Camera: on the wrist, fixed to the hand. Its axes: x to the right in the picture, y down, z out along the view.
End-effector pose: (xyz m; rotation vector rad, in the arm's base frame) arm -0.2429 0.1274 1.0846 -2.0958 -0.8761 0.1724
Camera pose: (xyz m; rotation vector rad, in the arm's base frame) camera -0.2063 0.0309 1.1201 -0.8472 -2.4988 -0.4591
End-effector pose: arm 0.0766 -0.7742 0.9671 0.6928 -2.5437 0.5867
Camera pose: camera 0.1107 -0.6886 1.0257 2.4187 -1.3062 -0.3074
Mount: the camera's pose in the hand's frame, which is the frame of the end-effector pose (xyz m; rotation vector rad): -0.0283 0.0319 -0.1005 -0.1305 -0.3152 -1.6679
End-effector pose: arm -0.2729 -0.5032 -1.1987 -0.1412 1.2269 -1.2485
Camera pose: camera -0.3235 -0.4178 -1.2441 -1.6359 0.7477 -2.3548
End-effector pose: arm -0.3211 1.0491 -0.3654 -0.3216 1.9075 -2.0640
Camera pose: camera -0.3296 1.1506 -0.4046 1.7529 -0.9779 1.3930
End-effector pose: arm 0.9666 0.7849 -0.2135 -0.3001 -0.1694 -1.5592
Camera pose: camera 0.9898 0.7819 -0.3201 0.5114 0.6188 2.8844
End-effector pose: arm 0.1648 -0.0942 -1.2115 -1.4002 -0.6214 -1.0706
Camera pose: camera 0.1564 -0.1894 -1.2643 0.9262 2.0987 2.0881
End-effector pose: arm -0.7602 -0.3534 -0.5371 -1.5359 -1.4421 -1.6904
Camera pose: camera -0.7703 -0.4621 -0.5342 0.2000 1.8816 1.2996
